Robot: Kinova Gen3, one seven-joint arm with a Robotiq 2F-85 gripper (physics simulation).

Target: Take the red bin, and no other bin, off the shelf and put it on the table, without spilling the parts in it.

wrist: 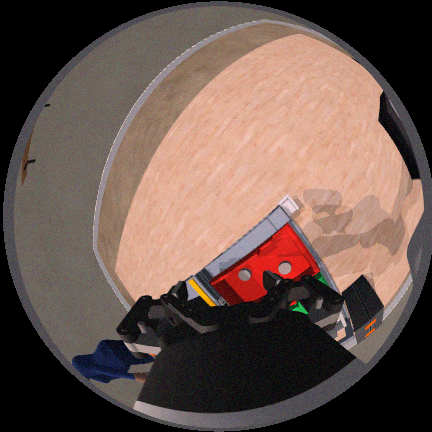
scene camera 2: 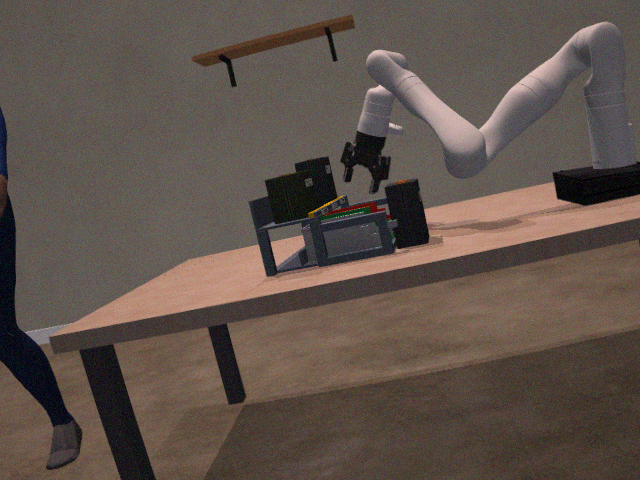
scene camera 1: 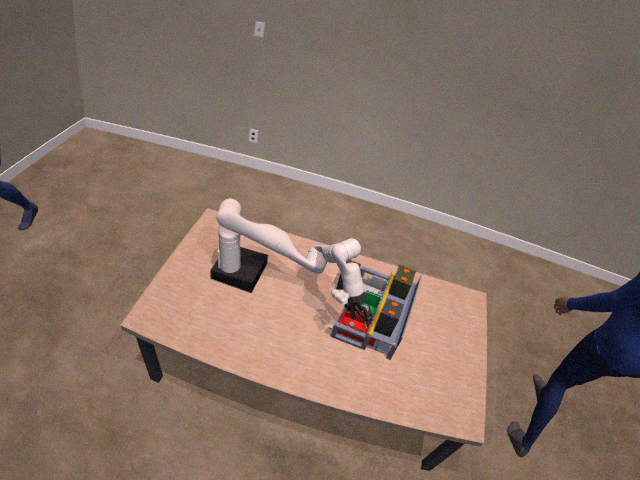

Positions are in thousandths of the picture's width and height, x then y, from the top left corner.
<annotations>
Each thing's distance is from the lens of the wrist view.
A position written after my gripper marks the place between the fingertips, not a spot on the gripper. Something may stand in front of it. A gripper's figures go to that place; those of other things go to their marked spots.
my gripper (wrist: 520,659): 16 cm
red bin (wrist: 659,566): 25 cm
black box (wrist: 846,716): 30 cm
The marked spots on the red bin and the black box are 22 cm apart.
</annotations>
